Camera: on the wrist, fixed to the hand. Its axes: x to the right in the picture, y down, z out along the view.
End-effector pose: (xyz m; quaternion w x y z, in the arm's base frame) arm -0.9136 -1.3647 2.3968 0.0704 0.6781 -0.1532 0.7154
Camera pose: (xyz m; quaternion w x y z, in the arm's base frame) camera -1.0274 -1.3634 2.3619 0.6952 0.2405 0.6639 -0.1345
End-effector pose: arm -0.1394 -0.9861 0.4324 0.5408 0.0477 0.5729 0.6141
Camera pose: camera -0.2260 -1.0675 0.4391 0.6809 -0.5012 -0.0041 -0.5339
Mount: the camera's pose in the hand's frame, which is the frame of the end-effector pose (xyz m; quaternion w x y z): -0.0267 0.0382 -0.1095 0.0141 -0.0002 -0.1100 -0.9938
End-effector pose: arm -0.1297 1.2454 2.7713 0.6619 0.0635 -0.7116 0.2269
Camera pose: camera -0.0415 1.3183 2.7385 0.1566 0.7329 -0.0198 -0.6617
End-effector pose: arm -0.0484 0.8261 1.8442 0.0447 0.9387 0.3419 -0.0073
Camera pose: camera -0.0462 0.7896 1.9574 0.0312 -0.3273 0.9328 -0.1477
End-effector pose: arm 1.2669 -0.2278 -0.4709 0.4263 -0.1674 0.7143 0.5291
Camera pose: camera 1.2087 -0.3172 -0.4181 0.6104 -0.6542 -0.2033 -0.3977
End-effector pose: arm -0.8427 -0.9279 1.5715 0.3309 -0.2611 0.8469 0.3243
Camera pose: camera -0.8934 -0.9759 1.6679 0.4201 -0.8097 -0.2840 -0.2954
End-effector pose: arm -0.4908 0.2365 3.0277 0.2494 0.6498 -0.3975 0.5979
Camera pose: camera -0.5845 0.3085 3.0135 0.5542 0.4699 0.6127 -0.3110
